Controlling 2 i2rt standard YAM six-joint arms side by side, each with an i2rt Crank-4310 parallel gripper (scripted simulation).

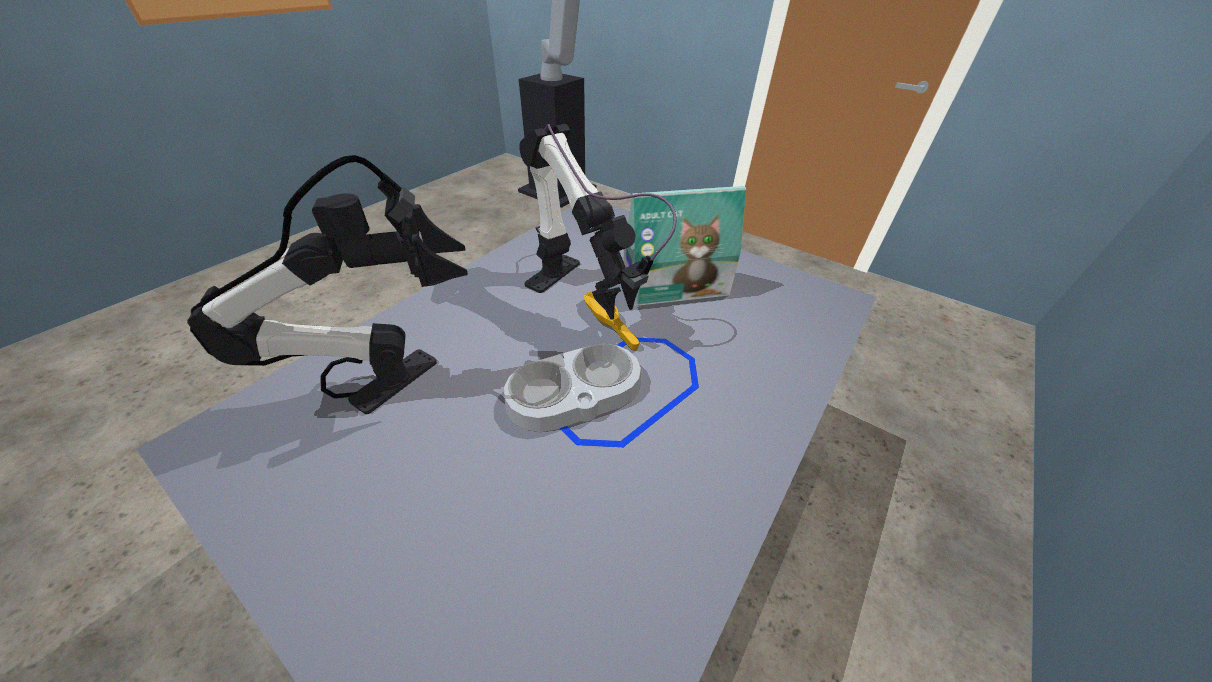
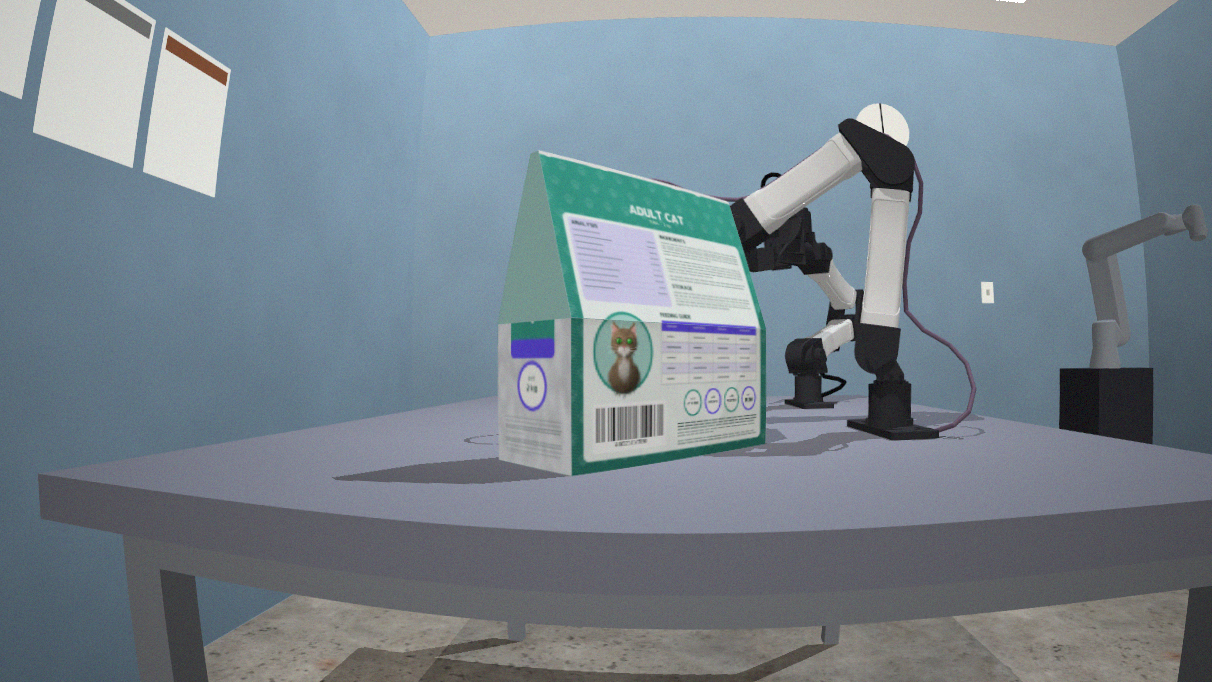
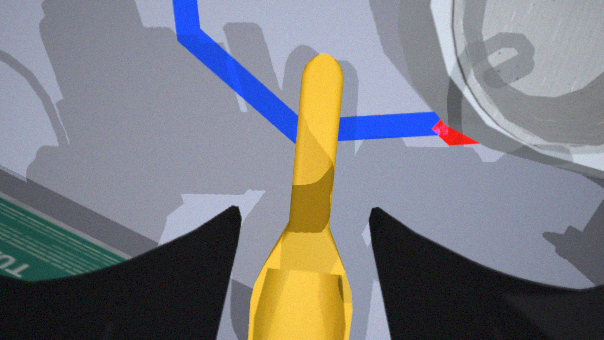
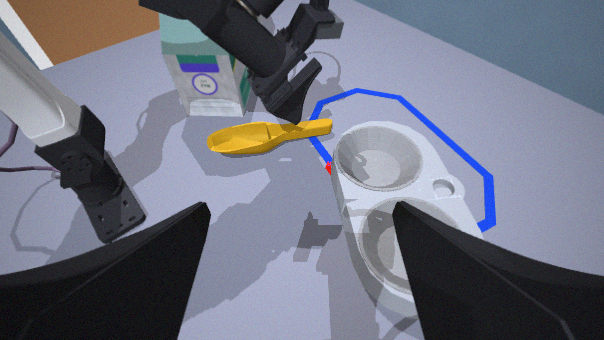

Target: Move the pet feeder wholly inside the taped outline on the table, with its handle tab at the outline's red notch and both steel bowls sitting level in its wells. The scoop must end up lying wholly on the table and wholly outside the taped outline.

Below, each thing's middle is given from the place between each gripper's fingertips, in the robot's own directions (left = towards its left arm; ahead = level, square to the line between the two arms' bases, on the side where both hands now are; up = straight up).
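The yellow scoop (image 1: pixel 627 336) is 5 cm below my left hand (image 1: pixel 621 314), 6 cm behind it and 2 cm to the left of it. Counting from my left hand again, the pet feeder (image 1: pixel 584 402) is 6 cm below, 4 cm ahead and 23 cm to the right. The blue taped outline (image 4: pixel 490 216) is 7 cm below my left hand, 12 cm ahead of it and 14 cm to the right of it, and the cat food bag (image 2: pixel 630 333) is 7 cm above that same left hand, 2 cm ahead of it and 27 cm to the left of it.
My right hand (image 1: pixel 466 259) is 290 mm above the pet feeder, 230 mm short of it and 60 mm to the right of it. The blue taped outline is 300 mm below my right hand, 310 mm ahead of it and 150 mm to the left of it. The yellow scoop is 280 mm below my right hand, 140 mm ahead of it and 310 mm to the left of it, while the cat food bag is 160 mm below my right hand, 210 mm ahead of it and 560 mm to the left of it.
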